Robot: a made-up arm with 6 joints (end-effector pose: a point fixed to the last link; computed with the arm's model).
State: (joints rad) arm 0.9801 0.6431 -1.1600 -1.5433 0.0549 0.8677
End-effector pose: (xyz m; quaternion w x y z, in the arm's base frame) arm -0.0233 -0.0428 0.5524 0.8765 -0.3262 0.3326 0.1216
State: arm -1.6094 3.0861 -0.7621 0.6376 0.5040 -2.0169
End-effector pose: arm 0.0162 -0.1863 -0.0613 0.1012 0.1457 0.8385 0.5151
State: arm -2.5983 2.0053 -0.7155 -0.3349 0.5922 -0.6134
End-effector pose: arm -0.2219 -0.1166 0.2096 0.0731 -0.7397 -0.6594 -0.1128
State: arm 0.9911 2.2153 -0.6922 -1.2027 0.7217 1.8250
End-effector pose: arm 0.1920 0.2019 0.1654 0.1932 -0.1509 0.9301 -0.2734
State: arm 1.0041 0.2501 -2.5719 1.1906 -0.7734 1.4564
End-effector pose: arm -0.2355 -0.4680 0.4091 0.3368 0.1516 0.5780 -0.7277
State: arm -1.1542 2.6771 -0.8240 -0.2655 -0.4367 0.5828
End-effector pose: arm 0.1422 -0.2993 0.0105 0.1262 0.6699 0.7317 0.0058
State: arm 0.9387 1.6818 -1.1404 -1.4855 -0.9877 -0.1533
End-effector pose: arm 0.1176 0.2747 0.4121 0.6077 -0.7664 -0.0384 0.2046
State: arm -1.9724 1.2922 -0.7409 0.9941 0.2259 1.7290
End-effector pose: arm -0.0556 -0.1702 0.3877 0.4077 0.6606 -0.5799 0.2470
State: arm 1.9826 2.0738 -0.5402 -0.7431 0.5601 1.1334
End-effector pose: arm -0.0624 0.2157 0.1881 0.1193 -0.6864 0.6881 -0.2029
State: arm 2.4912 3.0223 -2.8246 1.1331 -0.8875 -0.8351
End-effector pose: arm -0.4261 0.3957 0.1601 0.4146 -0.3723 0.4826 0.6758
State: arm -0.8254 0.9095 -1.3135 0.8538 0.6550 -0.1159
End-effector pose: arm 0.0559 -0.0056 0.5493 0.7084 0.3229 0.6206 0.0937
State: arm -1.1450 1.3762 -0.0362 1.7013 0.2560 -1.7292
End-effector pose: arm 0.0497 -0.0601 0.2653 0.2136 0.5006 0.8389 0.0081
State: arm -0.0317 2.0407 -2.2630 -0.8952 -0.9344 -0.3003
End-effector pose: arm 0.3953 0.0383 0.5582 0.8447 -0.4015 0.0938 -0.3414
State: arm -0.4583 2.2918 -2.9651 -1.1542 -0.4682 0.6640
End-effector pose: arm 0.3937 -0.1570 0.5700 0.8664 -0.1997 0.2940 -0.3508
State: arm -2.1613 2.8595 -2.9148 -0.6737 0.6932 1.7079
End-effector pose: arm -0.3521 -0.4671 0.2086 0.3797 0.8120 -0.1821 -0.4041
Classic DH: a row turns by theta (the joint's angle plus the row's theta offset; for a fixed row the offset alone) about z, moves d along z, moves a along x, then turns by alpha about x. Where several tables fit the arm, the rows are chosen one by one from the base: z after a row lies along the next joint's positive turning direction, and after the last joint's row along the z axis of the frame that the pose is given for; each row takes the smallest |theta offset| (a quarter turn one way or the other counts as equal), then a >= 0, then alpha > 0; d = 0 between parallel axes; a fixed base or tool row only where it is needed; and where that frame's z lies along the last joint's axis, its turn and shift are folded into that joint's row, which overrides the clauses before.
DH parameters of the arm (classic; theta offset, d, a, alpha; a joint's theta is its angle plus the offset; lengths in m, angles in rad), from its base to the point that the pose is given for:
joint 1: 0 0.1491 0 -1.5708
joint 2: 0.1359 0 -0.3506 0
joint 3: 1.3477 0 -0.0152 1.5708
joint 4: 0 0.1736 0 -1.5708
joint 5: 0 0 0.0001 1.5708
joint 6: 0 0.0811 0 0

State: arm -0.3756 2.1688 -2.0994 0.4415 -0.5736 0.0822
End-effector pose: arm 0.4355 -0.1919 0.4687 0.8674 0.2905 0.4036 -0.0206
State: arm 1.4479 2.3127 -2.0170 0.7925 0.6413 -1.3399
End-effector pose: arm 0.0268 0.4997 0.3052 0.3074 -0.8132 0.3566 0.3422
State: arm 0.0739 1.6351 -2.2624 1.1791 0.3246 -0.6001
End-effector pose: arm 0.2530 0.0428 0.6608 0.8062 -0.0152 0.4850 0.3384
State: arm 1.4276 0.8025 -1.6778 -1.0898 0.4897 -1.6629
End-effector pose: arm 0.0243 -0.0693 0.6316 0.6637 -0.4469 -0.0193 -0.5995
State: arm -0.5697 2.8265 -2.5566 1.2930 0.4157 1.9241
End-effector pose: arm 0.5136 -0.2915 0.1727 0.0055 -0.7879 0.1295 -0.6020
